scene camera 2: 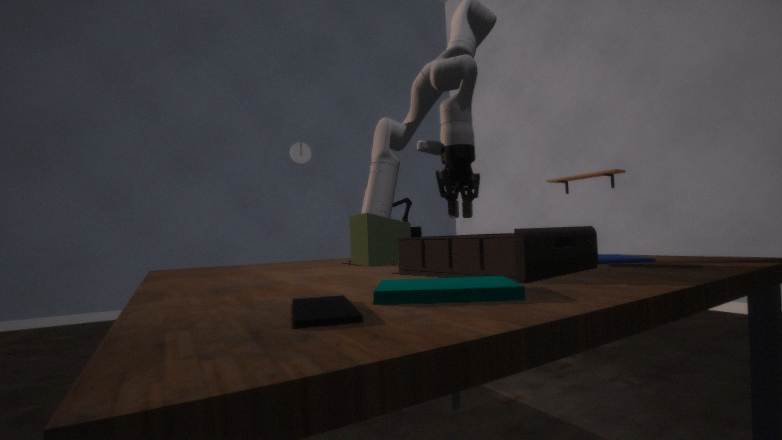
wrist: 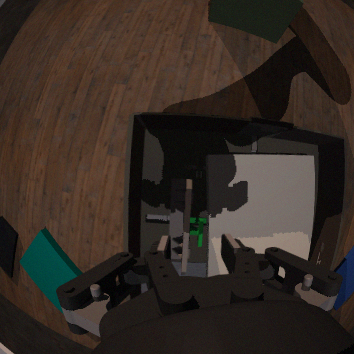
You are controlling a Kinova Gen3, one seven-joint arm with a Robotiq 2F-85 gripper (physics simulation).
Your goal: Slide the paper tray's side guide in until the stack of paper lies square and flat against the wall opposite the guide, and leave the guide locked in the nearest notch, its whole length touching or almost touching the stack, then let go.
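Places are measured from the arm's base along level axes (x up, y left, z back), in millimetres.
Pixels of known places: gripper, between the fingertips: (scene camera 2: 460, 217) (wrist: 195, 244); arm's base, origin of its link: (scene camera 2: 376, 217).
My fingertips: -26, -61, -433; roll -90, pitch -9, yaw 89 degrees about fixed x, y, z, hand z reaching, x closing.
Ahead of a thing's pixels: the offset from my fingertips to its top centre, as dx, dy, dz. "spot": to the spot under its first point.
The dark paper tray {-28, +76, -28} (scene camera 2: 497, 257) (wrist: 130, 190) stands on the table. In the wrist view, the white stack of paper {-82, +114, -19} (wrist: 275, 190) lies in the tray's right part, near the right wall, with a thin dark strip between them at the upper right. The side guide {-42, +2, -2} (wrist: 187, 220) is a thin upright plate left of the stack, with a gap between them. Green marks {spot: -43, +6, +6} (wrist: 199, 226) show on the tray floor in that gap. My gripper (scene camera 2: 459, 211) (wrist: 195, 244) is partly open and empty, above the tray, its fingertips to either side of the guide's line in the wrist view. Whether the guide is locked cannot be seen.
A teal block {-106, -233, -186} (scene camera 2: 448, 291) (wrist: 47, 265) and a black block {-115, -423, -170} (scene camera 2: 326, 311) (wrist: 7, 247) lie beside the tray. A blue flat object {-115, +447, -105} (scene camera 2: 623, 258) (wrist: 345, 280) lies on its other side. A green block (scene camera 2: 374, 240) (wrist: 255, 17) stands at the arm's base.
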